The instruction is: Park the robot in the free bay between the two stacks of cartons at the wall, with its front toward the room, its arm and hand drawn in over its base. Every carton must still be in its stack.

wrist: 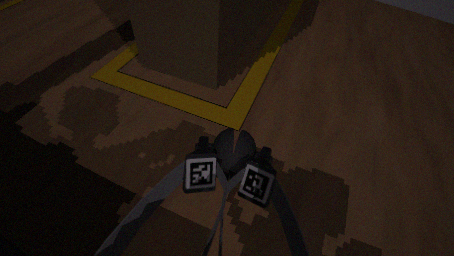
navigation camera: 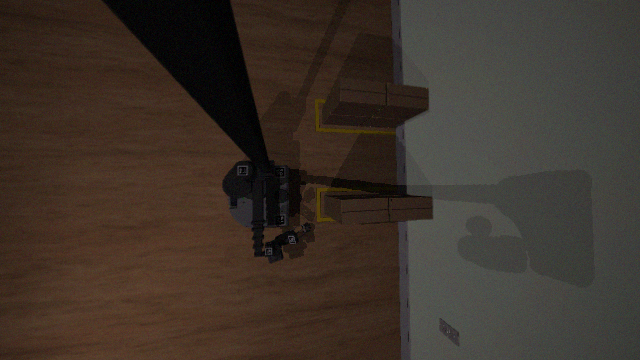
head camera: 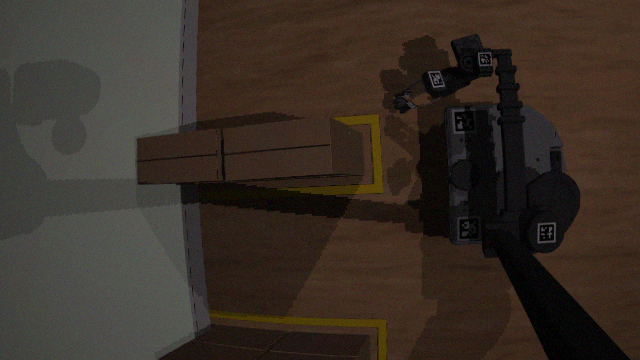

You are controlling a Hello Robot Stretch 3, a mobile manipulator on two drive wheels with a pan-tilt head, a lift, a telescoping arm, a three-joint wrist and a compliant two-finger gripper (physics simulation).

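Frame: origin at the robot's base, x right, y ahead, z up, level; metres.
Seen in the pictures: gripper, fingertip midpoint: (navigation camera: 309, 225) (head camera: 395, 105); robot's base, origin of the base link: (navigation camera: 279, 194) (head camera: 465, 175).
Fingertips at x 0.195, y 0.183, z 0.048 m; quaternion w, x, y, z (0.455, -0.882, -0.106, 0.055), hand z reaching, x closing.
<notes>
Pixels of each thing's top centre, then the offset from my fingertips to it. "*": a spot on its surface instead.
- carton stack, middle of its top: (head camera: 274, 149) (navigation camera: 365, 210) dx -0.123, dy +0.225, dz +0.312 m
- yellow outline, surface spot: (head camera: 300, 320) (navigation camera: 353, 131) * dx -0.620, dy +0.317, dz -0.047 m
One carton stack (head camera: 277, 150) (navigation camera: 385, 207) (wrist: 175, 40) stands upright at the wall. The other stack (head camera: 300, 345) (navigation camera: 380, 102) is partly cut off in the head view. The bay (head camera: 280, 240) (navigation camera: 355, 160) is the shadowed floor between them. My base (head camera: 540, 135) (navigation camera: 242, 210) stands out from the wall, mostly opposite the first stack, its straight edge toward the wall. My arm (head camera: 511, 165) (navigation camera: 258, 200) reaches past the base's side. My gripper (head camera: 404, 104) (navigation camera: 307, 227) (wrist: 235, 147) is shut and empty, outside the base, near the first stack's outline corner.
Yellow floor outlines (head camera: 377, 150) (navigation camera: 319, 205) (wrist: 175, 100) surround the first stack, and another yellow outline (head camera: 300, 320) (navigation camera: 355, 132) borders the other. The pale wall (head camera: 100, 280) (navigation camera: 500, 100) runs behind both. My dark mast (head camera: 560, 310) (navigation camera: 200, 65) hides some floor.
</notes>
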